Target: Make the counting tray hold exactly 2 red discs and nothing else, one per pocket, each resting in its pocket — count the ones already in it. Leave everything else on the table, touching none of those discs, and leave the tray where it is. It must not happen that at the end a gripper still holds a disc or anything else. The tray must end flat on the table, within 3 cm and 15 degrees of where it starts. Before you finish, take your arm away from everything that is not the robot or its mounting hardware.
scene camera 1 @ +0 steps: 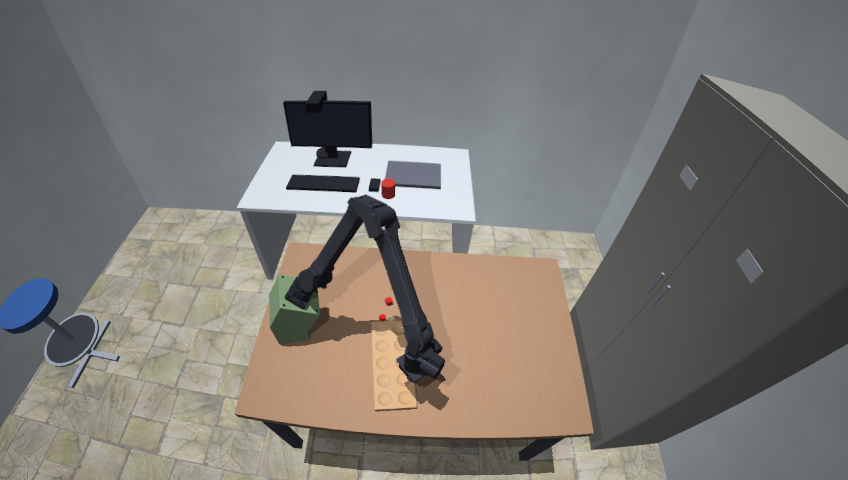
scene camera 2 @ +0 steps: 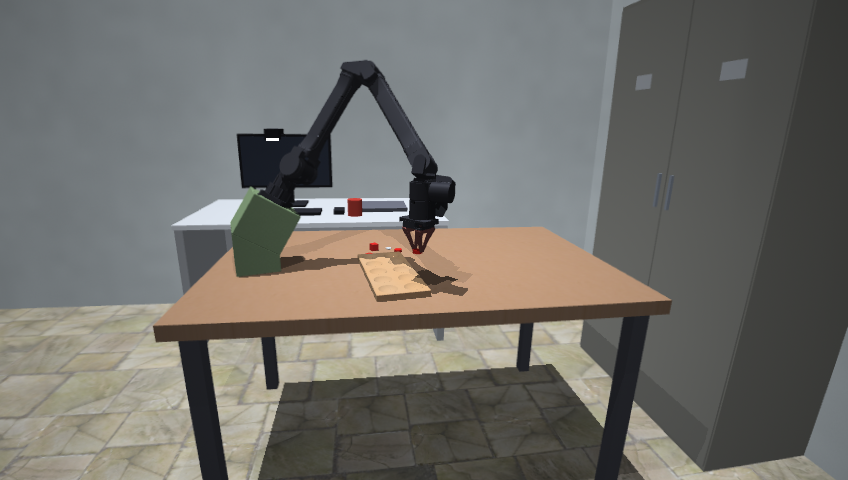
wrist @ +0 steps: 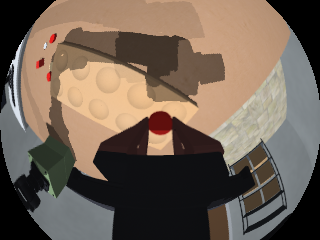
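Tan counting tray (scene camera 1: pixel 392 391), (scene camera 2: pixel 390 276), (wrist: pixel 116 95). My gripper (scene camera 2: pixel 418 251), (wrist: pixel 160 121).
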